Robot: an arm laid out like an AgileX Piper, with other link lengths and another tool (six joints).
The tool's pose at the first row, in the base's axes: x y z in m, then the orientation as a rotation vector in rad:
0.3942 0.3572 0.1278 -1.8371 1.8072 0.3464
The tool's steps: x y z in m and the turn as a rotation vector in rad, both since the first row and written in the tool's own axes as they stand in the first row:
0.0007 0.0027 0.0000 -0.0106 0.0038 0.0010
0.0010 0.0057 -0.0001 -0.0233 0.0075 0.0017
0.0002 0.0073 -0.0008 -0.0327 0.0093 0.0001
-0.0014 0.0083 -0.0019 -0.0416 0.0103 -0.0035
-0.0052 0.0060 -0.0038 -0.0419 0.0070 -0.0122
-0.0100 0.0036 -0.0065 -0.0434 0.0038 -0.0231
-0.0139 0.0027 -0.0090 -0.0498 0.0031 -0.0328
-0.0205 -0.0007 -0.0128 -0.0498 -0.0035 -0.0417
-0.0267 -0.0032 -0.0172 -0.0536 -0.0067 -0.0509
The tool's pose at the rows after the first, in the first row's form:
0.3916 0.3567 0.1269 -1.8453 1.8122 0.3537
0.3887 0.3565 0.1263 -1.8552 1.8171 0.3631
0.3869 0.3569 0.1269 -1.8638 1.8180 0.3701
0.3856 0.3577 0.1285 -1.8733 1.8163 0.3765
0.3873 0.3598 0.1325 -1.8793 1.8055 0.3764
0.3888 0.3623 0.1378 -1.8879 1.7927 0.3765
0.3889 0.3642 0.1421 -1.9000 1.7834 0.3797
0.3911 0.3676 0.1494 -1.9040 1.7700 0.3820
0.3923 0.3704 0.1568 -1.9126 1.7591 0.3849

